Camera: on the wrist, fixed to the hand. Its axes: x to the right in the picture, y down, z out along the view.
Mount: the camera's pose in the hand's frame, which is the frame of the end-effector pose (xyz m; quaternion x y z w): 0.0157 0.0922 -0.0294 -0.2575 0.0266 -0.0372 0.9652
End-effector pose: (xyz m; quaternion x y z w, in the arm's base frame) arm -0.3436 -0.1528 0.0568 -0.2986 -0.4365 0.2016 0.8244
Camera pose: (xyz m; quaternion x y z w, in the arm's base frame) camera -0.3171 -0.0845 -0.0084 -0.4896 -0.4624 0.0436 0.7379
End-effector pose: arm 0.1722 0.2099 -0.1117 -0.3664 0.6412 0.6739 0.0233
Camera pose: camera 0.1282 0.1608 -0.0392 0.4014 -0.4323 -0.8049 0.0638
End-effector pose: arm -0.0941 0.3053 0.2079 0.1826 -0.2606 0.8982 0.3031
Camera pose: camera -0.1699 0.2666 0.1591 0.0840 -0.4680 0.7935 0.3799
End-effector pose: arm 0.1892 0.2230 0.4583 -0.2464 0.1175 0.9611 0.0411
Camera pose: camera 0.1765 0.1268 0.4447 -0.2784 -0.1422 0.9499 0.0088
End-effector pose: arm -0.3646 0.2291 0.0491 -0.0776 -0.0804 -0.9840 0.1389
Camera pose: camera -0.3570 0.1323 0.0358 -0.0815 0.1766 -0.9777 0.0796
